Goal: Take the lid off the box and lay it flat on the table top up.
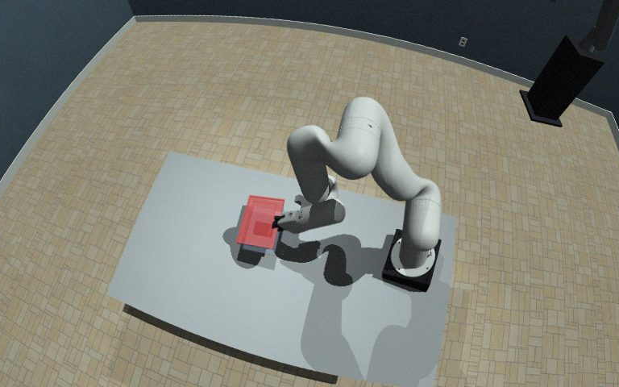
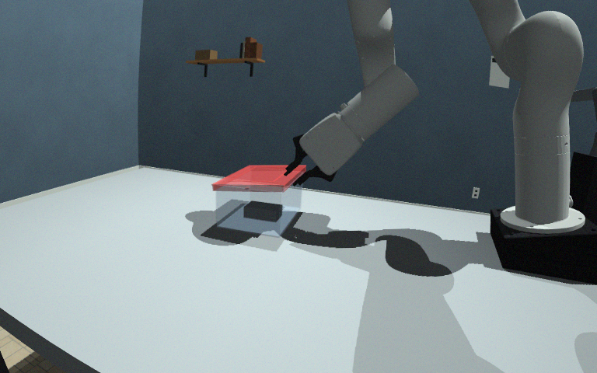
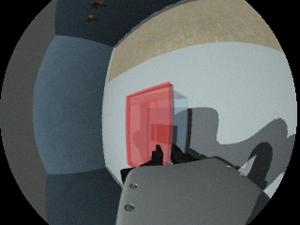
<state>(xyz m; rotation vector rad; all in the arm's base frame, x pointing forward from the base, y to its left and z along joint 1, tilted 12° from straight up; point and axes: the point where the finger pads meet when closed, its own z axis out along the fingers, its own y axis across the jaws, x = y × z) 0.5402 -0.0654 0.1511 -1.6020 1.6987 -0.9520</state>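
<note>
Right now the red lid is 8 cm ahead of my hand, 2 cm to the right of it and 2 cm below it. Round my hand: box: 8 cm ahead, 2 cm to the right, 7 cm below.
</note>
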